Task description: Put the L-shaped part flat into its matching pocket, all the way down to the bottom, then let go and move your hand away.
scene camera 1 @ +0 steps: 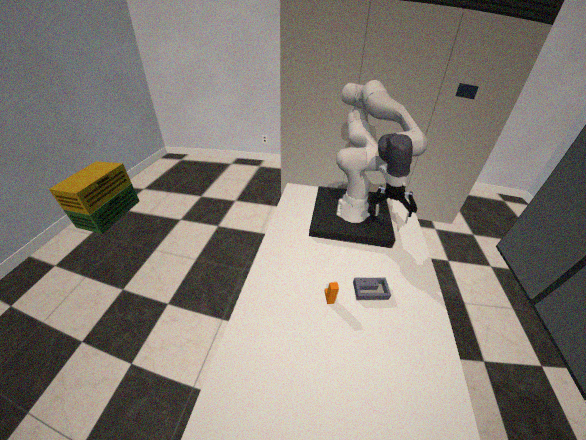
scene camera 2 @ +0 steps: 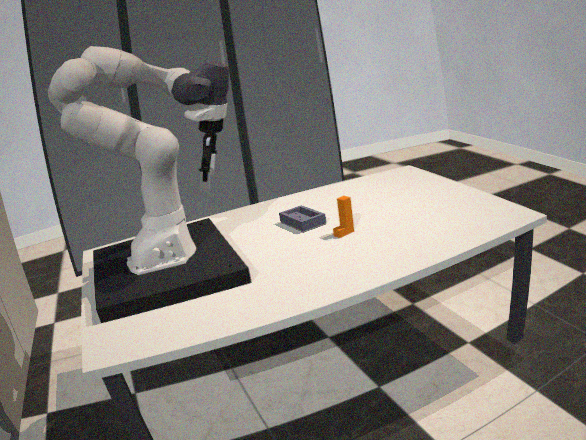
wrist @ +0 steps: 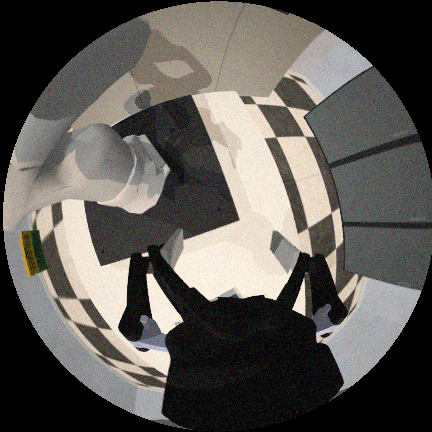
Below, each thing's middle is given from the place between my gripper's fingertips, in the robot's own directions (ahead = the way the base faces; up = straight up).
My hand is 260 mm short of the grey pocket block [scene camera 1: 365, 288], 180 mm above it and 100 mm to the left of it.
